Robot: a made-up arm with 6 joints.
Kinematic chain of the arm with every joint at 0, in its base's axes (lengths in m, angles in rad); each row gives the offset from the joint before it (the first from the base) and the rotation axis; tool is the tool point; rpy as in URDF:
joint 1: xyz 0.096 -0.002 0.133 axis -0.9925 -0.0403 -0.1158
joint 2: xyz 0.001 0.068 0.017 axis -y
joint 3: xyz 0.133 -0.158 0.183 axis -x
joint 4: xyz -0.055 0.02 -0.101 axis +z
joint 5: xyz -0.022 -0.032 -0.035 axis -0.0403 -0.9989 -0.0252
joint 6: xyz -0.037 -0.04 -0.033 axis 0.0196 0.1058 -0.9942
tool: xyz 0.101 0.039 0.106 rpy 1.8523 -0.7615 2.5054
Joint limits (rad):
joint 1: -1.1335..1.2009
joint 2: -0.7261..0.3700
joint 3: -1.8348..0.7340
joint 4: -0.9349..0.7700
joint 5: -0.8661..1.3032
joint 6: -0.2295..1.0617
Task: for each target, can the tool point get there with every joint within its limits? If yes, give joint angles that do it. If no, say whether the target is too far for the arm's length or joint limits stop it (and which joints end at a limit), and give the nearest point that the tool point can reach.
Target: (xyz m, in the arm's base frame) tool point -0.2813 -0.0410 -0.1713
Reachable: no: joint limits stop it (at a limit: joint 1, joint 2, joint 4, joint 5, joint 6) | nearest point -0.0032 -0.1768 0.0574 | short by 0.385 m
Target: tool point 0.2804 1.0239 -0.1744
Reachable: no: too far | nearest point 0.1991 0.2981 0.2126 | short by 0.826 m
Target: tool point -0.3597 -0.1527 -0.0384
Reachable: no: joint limits stop it (at a limit: joint 1, joint 2, joint 3, joint 4, joint 5, joint 6) | nearest point -0.0041 -0.1831 0.0551 | short by 0.369 m
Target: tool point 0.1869 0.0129 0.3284
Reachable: yes | joints 0.8150 -0.3909 0.4980 -0.6970 0.5857 0.1663
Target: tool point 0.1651 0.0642 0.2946
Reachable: yes | joints 0.7255 -0.2970 -0.7097 -0.5723 0.9320 0.0076
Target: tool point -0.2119 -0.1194 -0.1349
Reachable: no: joint limits stop it (at a limit: joint 1, joint 2, joint 3, joint 5, joint 6) | nearest point -0.0041 -0.1833 0.0550 | short by 0.289 m
